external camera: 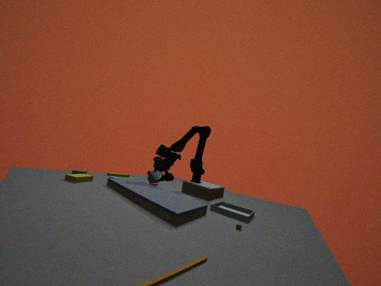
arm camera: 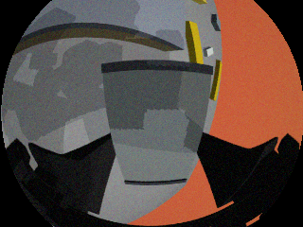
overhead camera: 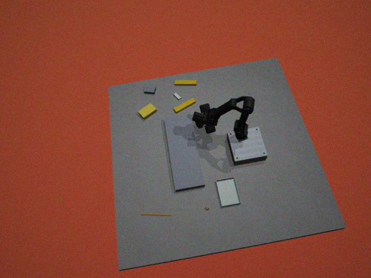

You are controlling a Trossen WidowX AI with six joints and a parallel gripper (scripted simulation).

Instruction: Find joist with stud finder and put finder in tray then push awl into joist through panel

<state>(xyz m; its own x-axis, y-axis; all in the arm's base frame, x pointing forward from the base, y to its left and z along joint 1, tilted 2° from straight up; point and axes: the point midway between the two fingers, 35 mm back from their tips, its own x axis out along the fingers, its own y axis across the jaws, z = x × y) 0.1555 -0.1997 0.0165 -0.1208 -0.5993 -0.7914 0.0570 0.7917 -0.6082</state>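
The awl lies 6 cm below my gripper tip and 5 cm to the right of it. Round my gripper tip: white piece (28 cm to the right, 11 cm ahead, 6 cm below); then stud finder (2 cm to the right, 2 cm below, 1 cm behind); then grey block (41 cm to the right, 28 cm ahead, 6 cm below).
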